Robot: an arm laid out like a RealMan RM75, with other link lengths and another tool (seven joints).
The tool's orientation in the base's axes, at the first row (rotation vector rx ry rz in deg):
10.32 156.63 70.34
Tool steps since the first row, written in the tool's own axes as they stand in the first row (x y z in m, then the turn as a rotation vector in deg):
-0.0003 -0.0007 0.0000 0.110 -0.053 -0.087
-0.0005 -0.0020 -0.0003 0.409 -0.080 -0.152
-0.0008 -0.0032 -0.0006 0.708 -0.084 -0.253
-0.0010 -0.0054 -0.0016 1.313 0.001 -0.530
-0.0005 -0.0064 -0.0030 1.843 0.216 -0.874
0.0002 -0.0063 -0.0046 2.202 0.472 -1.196
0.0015 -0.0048 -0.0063 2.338 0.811 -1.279
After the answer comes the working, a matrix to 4 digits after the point.
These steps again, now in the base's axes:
0.0003 -0.0005 -0.0005 -0.126 -0.081 0.009
0.0003 -0.0016 -0.0013 -0.433 -0.096 0.008
0.0005 -0.0027 -0.0019 -0.745 -0.124 0.048
0.0004 -0.0049 -0.0029 -1.384 -0.170 0.247
-0.0004 -0.0065 -0.0028 -1.954 -0.193 0.593
-0.0013 -0.0075 -0.0017 -2.350 -0.200 0.969
-0.0028 -0.0075 0.0004 -2.481 -0.015 1.267

The tool's axes in the first row as the columns of a matrix, in the base's axes (rounded; the answer above uses it unrounded):
-0.9831 0.0519 0.1754
0.1656 0.6600 0.7328
-0.0778 0.7495 -0.6575

